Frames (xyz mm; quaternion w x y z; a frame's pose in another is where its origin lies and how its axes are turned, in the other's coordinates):
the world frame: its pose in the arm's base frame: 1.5 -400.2 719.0 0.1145 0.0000 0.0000 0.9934
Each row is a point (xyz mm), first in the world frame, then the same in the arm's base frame.
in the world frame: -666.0 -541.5 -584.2
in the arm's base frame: 773.2 -24.4 134.8
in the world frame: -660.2 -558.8 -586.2
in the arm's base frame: 771.5 -6.2 132.8
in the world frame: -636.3 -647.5 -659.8
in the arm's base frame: 768.4 85.6 59.2
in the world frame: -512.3 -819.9 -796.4
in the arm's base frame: 686.9 281.7 -77.4
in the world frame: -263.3 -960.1 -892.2
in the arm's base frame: 476.3 474.8 -173.2
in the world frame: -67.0 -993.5 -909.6
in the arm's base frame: 292.8 552.0 -190.6
